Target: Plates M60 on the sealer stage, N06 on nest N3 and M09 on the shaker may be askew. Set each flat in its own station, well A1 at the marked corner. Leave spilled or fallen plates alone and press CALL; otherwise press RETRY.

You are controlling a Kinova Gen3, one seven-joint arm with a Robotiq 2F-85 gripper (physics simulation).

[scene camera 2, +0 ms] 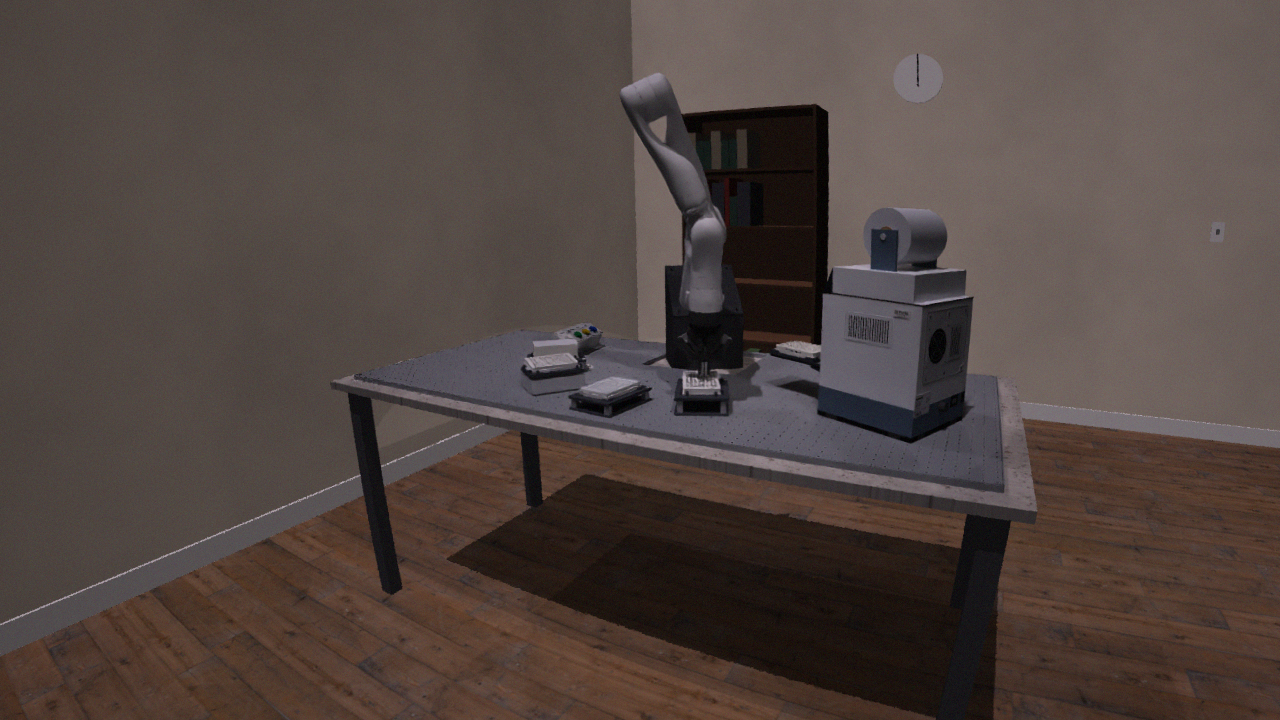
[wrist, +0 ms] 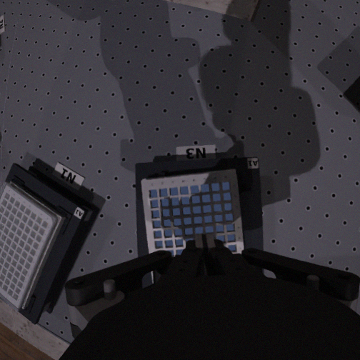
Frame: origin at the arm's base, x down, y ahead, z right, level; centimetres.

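Where they show: gripper, fingertip midpoint: point(scene camera 2: 704, 376).
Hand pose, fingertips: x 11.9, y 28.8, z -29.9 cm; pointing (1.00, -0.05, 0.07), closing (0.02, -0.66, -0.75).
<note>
Things, the pixels of their top centre, and the offset from my fingertips. "spot": a spot on its surface instead. Level surfaces: height alone.
- N06 at its top centre: point(scene camera 2: 700, 377) dx +0.2, dy +0.7, dz +0.4 cm
- grey shaker at a spot on its surface: point(scene camera 2: 553, 383) spot: dx +4.2, dy +19.6, dz +33.2 cm
- sealer at its top centre: point(scene camera 2: 901, 208) dx -38.8, dy -20.7, dz -37.4 cm
- nest N1 at its top centre: point(scene camera 2: 610, 389) dx +3.1, dy +15.4, dz +15.5 cm
- button box at a spot on its surface: point(scene camera 2: 580, 336) spot: dx +0.7, dy -11.6, dz +63.4 cm
- table at its surface level: dx +6.8 cm
- white block at its top centre: point(scene camera 2: 554, 342) dx -1.1, dy +4.4, dz +54.3 cm
My gripper point(scene camera 2: 703, 367) point(wrist: 203, 245) is shut and empty, its fingertips over the plate on nest N3. That white plate with blue wells, N06 point(scene camera 2: 700, 386) point(wrist: 194, 200), sits slightly turned on the dark nest N3 point(wrist: 252, 210) and off to the left in the wrist view. A wider strip of nest shows at its right, by the A1 mark. The gripper hides the plate's near part. A pale plate point(scene camera 2: 551, 361) lies on the grey shaker point(scene camera 2: 553, 383) at left. Another plate point(scene camera 2: 798, 348) sits on a dark stage beside the sealer point(scene camera 2: 868, 353). Their exact tilt is too small to tell.
A pale plate point(scene camera 2: 610, 387) point(wrist: 24, 242) lies on nest N1 point(scene camera 2: 608, 403) point(wrist: 65, 250), left of nest N3. A button box point(scene camera 2: 580, 336) with coloured buttons stands at the back left of the table point(scene camera 2: 429, 380). A white block point(scene camera 2: 554, 345) is behind the shaker.
</note>
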